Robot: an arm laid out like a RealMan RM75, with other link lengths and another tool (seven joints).
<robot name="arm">
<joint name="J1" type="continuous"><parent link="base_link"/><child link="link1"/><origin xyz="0.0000 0.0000 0.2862"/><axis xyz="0 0 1"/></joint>
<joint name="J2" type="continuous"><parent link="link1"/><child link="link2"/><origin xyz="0.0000 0.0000 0.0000"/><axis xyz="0 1 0"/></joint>
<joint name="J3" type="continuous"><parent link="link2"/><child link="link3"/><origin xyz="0.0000 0.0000 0.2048"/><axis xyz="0 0 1"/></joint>
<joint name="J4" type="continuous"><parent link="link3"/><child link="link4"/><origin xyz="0.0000 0.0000 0.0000"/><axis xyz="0 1 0"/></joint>
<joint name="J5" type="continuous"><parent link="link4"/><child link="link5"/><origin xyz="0.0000 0.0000 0.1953"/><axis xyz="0 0 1"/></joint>
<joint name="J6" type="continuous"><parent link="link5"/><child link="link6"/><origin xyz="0.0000 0.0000 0.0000"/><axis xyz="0 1 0"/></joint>
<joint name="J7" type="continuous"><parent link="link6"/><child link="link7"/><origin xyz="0.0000 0.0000 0.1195"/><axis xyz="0 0 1"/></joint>
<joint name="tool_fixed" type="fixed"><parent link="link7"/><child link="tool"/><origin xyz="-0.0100 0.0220 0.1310" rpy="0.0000 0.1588 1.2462"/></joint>
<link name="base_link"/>
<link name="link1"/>
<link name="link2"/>
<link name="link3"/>
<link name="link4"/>
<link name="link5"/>
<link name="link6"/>
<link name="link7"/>
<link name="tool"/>
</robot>
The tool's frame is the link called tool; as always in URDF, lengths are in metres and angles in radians. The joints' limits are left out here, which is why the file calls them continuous.
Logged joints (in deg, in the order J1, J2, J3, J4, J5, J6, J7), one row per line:
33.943, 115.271, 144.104, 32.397, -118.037, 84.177, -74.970
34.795, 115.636, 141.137, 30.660, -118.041, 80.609, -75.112
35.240, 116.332, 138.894, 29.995, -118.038, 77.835, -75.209
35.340, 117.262, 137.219, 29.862, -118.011, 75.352, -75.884
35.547, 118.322, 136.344, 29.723, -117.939, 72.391, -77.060
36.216, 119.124, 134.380, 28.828, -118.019, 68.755, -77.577
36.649, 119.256, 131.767, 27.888, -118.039, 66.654, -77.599
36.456, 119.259, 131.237, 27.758, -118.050, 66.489, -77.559
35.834, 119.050, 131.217, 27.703, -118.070, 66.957, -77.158
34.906, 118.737, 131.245, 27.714, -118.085, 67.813, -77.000
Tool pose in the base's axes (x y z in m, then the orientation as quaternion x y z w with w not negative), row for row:
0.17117, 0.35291, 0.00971, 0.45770, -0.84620, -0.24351, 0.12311
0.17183, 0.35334, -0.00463, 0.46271, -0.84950, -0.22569, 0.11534
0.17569, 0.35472, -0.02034, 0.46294, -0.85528, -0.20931, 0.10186
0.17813, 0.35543, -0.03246, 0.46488, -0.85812, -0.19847, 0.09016
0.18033, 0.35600, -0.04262, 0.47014, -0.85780, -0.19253, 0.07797
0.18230, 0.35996, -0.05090, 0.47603, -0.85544, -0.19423, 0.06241
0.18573, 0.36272, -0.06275, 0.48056, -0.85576, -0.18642, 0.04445
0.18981, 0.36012, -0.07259, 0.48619, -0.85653, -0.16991, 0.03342
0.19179, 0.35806, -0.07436, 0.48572, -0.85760, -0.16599, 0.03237
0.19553, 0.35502, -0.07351, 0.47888, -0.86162, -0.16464, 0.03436
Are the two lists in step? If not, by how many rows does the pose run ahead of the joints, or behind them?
The pose runs 1 row behind the joints: the pose in row i belongs to the joints in row i - 1.
